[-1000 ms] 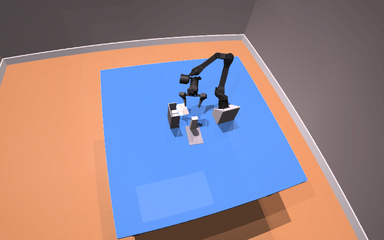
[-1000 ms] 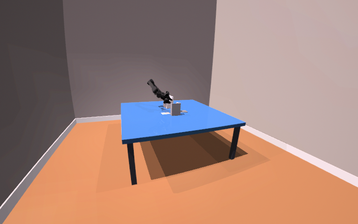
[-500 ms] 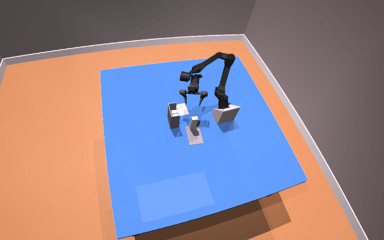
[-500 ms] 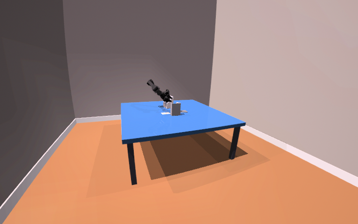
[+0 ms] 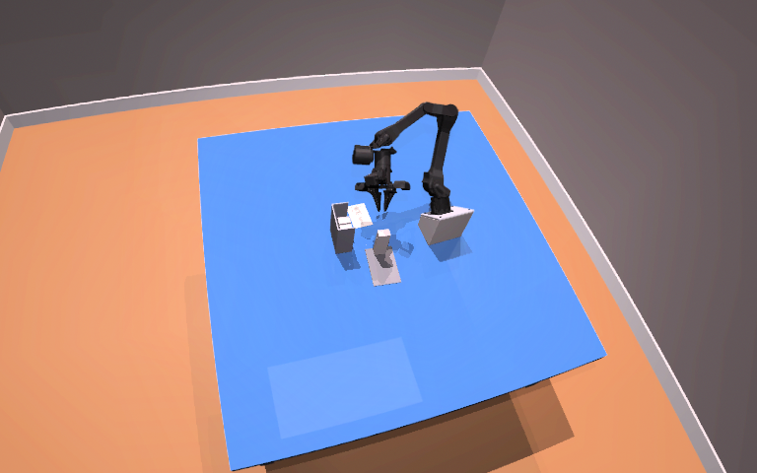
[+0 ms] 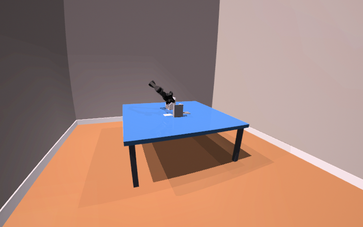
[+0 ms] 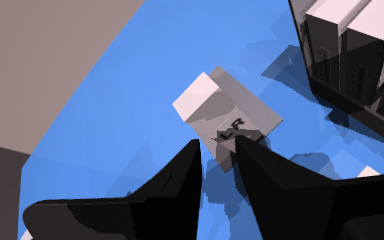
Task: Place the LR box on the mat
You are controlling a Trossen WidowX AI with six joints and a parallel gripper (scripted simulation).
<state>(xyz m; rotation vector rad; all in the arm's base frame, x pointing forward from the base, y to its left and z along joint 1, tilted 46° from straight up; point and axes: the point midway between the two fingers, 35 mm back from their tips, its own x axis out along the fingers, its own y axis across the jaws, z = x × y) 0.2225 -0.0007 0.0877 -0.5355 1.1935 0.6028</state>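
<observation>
Right now the white box is 9 cm below my gripper tip, 6 cm to the left of it and 1 cm ahead of it. Round my gripper tip: flat white piece (15 cm below, 11 cm to the right, 3 cm ahead); grey mat (15 cm below, 12 cm to the left, 2 cm ahead).
</observation>
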